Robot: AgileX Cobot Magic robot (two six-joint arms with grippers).
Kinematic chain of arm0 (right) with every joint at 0, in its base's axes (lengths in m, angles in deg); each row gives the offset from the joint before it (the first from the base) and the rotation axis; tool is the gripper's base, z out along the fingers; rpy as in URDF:
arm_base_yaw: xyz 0 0 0.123 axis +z
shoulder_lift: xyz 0 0 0 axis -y
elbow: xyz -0.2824 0 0.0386 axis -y
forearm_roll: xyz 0.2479 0 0.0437 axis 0.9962 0 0.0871
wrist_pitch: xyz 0 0 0 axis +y
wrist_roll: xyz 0.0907 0 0.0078 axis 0.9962 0 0.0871
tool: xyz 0 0 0 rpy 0 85 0
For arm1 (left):
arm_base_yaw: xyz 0 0 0.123 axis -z
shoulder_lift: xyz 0 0 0 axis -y
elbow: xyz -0.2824 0 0.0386 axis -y
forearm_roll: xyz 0.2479 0 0.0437 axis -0.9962 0 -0.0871
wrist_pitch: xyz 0 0 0 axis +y
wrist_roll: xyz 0.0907 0 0.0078 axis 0.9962 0 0.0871
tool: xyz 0 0 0 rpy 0 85 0
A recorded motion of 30 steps. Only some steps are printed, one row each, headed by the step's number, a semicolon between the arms.
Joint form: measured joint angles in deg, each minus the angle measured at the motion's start. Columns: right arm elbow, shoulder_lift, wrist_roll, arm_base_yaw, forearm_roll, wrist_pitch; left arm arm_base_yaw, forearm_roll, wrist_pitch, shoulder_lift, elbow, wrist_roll.
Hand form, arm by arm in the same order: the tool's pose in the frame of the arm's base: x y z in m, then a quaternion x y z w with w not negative. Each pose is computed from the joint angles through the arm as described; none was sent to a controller.
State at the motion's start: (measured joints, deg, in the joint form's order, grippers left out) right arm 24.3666 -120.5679 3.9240 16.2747 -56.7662 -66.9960; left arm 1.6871 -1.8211 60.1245 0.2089 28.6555 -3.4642
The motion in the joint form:
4: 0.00 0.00 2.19 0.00 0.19 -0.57; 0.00 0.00 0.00 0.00 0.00 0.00
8: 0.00 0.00 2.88 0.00 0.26 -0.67; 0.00 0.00 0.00 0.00 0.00 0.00
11: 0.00 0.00 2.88 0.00 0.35 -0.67; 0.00 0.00 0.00 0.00 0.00 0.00
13: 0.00 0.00 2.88 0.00 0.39 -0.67; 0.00 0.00 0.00 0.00 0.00 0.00
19: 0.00 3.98 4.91 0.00 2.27 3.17; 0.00 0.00 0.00 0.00 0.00 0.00
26: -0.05 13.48 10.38 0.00 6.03 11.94; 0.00 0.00 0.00 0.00 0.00 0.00
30: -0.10 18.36 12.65 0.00 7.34 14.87; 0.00 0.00 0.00 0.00 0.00 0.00
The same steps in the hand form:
4: 0.2098 0.1344 0.0595 -0.45481 0.69946 0.35612 0.42081; -0.0049 0.0027 0.2781 -0.01372 0.84903 -0.00786 0.52811
8: 0.2100 0.1344 0.0597 -0.44990 0.70206 0.35884 0.41944; -0.0049 0.0027 0.2781 -0.01372 0.84903 -0.00786 0.52811
11: 0.2101 0.1344 0.0597 -0.44936 0.70242 0.35850 0.41972; -0.0049 0.0027 0.2781 -0.01372 0.84903 -0.00786 0.52811
13: 0.2101 0.1344 0.0597 -0.44912 0.70258 0.35835 0.41984; -0.0049 0.0027 0.2781 -0.01372 0.84903 -0.00786 0.52811
19: 0.2159 0.1323 0.0709 -0.44176 0.71588 0.33310 0.42591; -0.0049 0.0027 0.2781 -0.01372 0.84903 -0.00786 0.52811
26: 0.2253 0.1259 0.1001 -0.41172 0.74527 0.28290 0.44162; -0.0049 0.0027 0.2781 -0.01372 0.84903 -0.00786 0.52811
30: 0.2276 0.1232 0.1177 -0.39669 0.74886 0.26665 0.45908; -0.0049 0.0027 0.2781 -0.01372 0.84903 -0.00786 0.52811

